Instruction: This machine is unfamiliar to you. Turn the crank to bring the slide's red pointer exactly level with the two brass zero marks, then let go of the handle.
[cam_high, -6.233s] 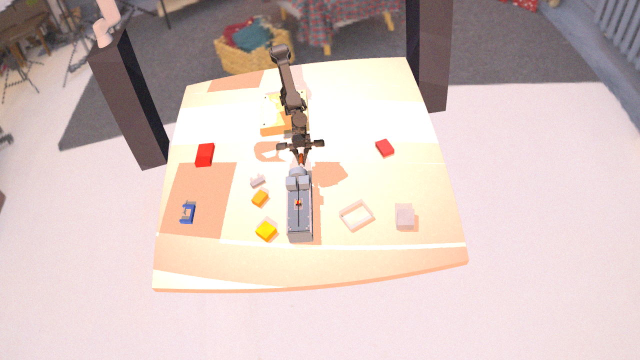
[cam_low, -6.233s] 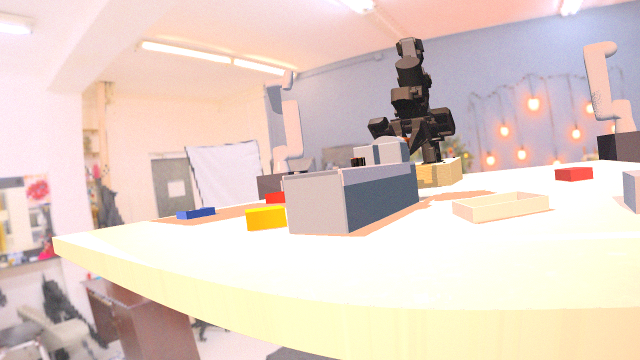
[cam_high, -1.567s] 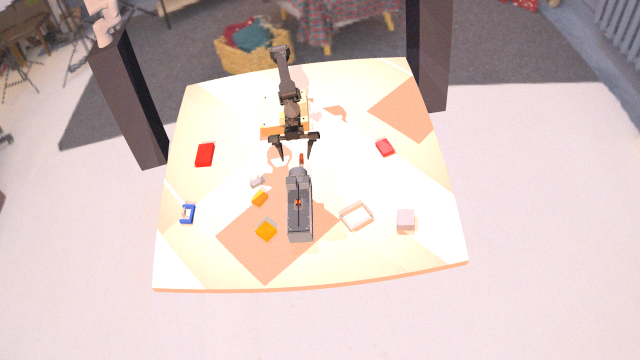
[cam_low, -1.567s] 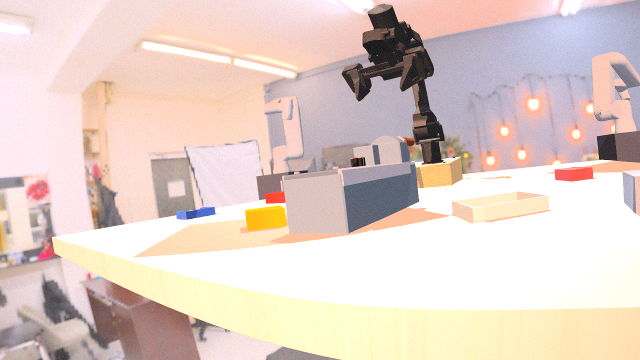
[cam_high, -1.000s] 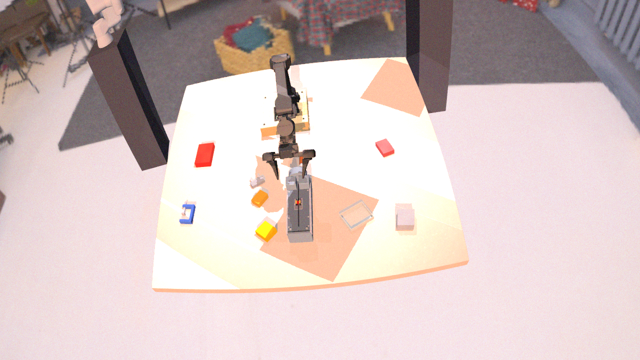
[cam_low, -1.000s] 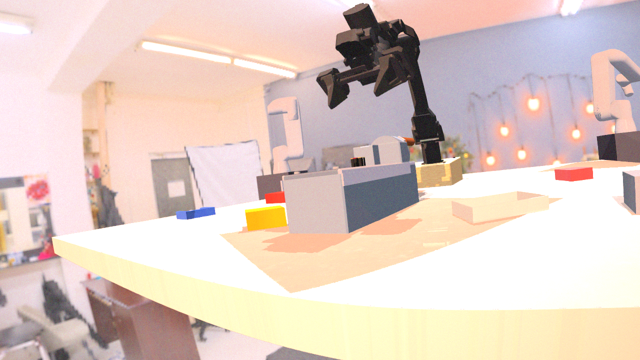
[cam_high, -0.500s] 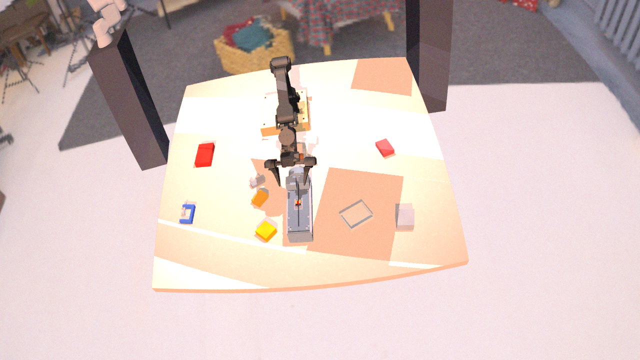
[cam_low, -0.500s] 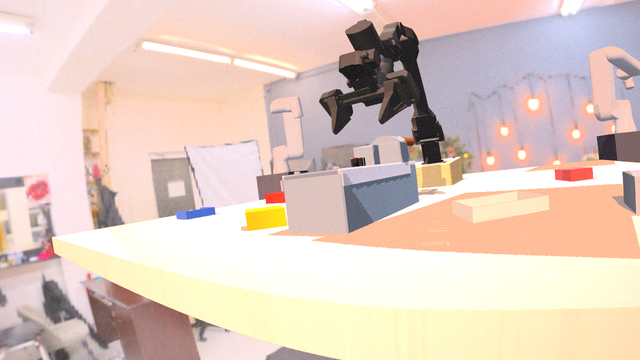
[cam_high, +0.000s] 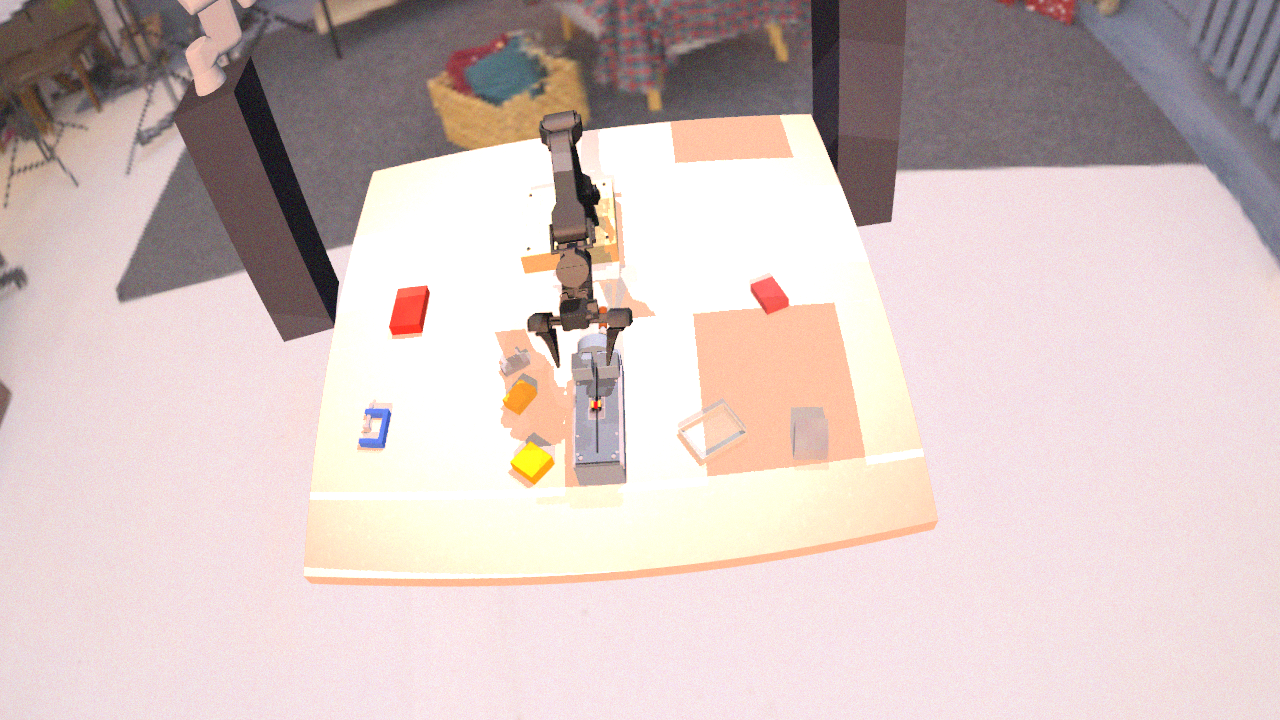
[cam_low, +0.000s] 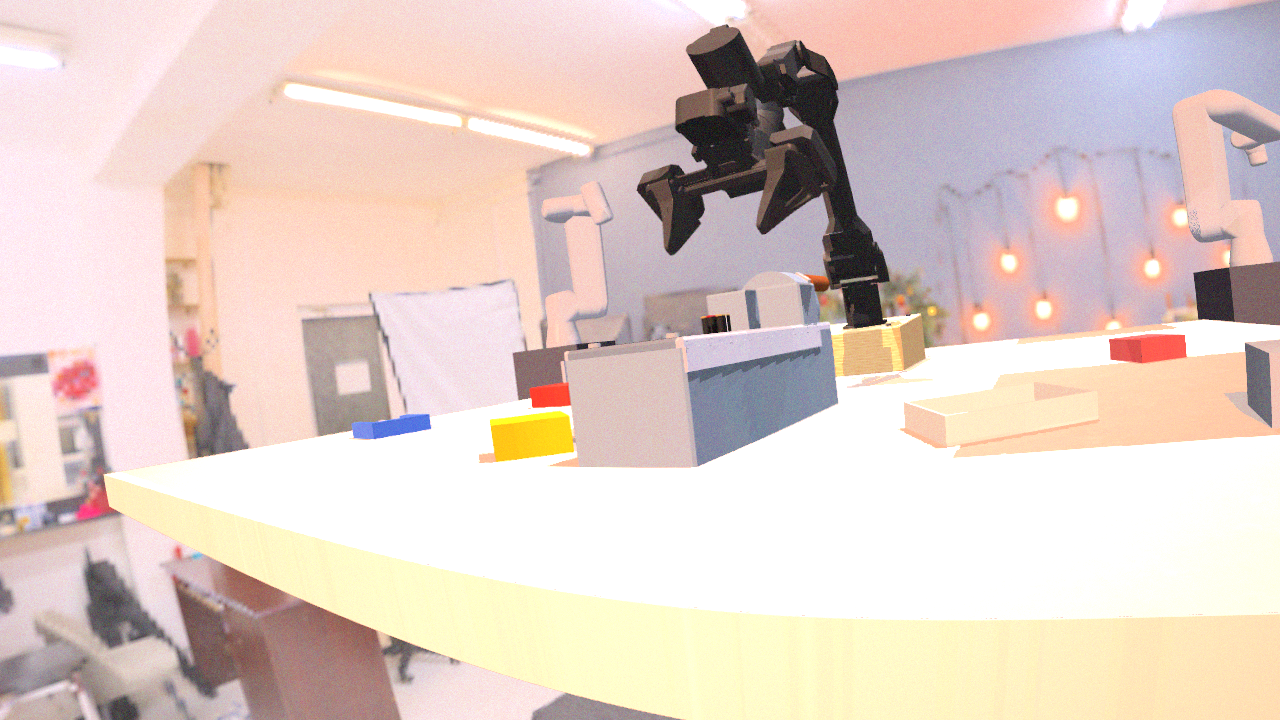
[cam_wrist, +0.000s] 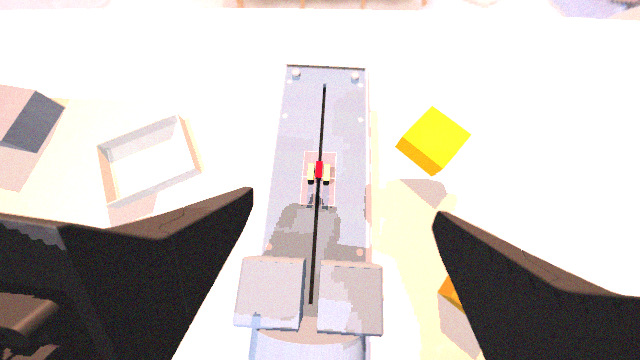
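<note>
My gripper tip is 140 mm past the orange crank handle, 50 mm to the right of it and 40 mm above it. Also, from my gripper tip: shallow white tray 110 mm ahead, 210 mm to the left, 150 mm below; red pointer 40 mm ahead, 10 mm to the left, 70 mm below; yellow cube 100 mm ahead, 140 mm to the right, 140 mm below.
</note>
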